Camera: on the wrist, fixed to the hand. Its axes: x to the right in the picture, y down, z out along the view.
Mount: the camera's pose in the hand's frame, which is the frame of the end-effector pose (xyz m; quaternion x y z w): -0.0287 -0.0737 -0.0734 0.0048 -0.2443 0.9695 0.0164
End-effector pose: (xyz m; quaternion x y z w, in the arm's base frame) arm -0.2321 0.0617 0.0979 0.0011 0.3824 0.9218 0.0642
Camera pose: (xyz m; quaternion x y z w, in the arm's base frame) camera -0.1987 0.0581 -0.0046 -0.5963 0.0061 -0.0753 0.7992
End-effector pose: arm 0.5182 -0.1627 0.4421 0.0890 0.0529 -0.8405 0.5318
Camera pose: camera 0.4705 -0.0922 0.3758 -0.1500 -0.2194 0.4798 0.8361
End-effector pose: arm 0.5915 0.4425 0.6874 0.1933 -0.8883 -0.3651 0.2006
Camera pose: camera 0.6668 0.3661 0.6756 -0.9463 -0.2527 0.1455 0.1393
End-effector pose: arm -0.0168 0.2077 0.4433 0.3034 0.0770 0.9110 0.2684
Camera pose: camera -0.0085 0.2562 0.3473 -0.3035 0.3541 -0.2007 0.8615
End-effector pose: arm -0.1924 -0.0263 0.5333 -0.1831 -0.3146 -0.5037 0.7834
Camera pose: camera -0.2449 -0.0826 0.4577 -0.4273 -0.0214 0.7976 0.4252
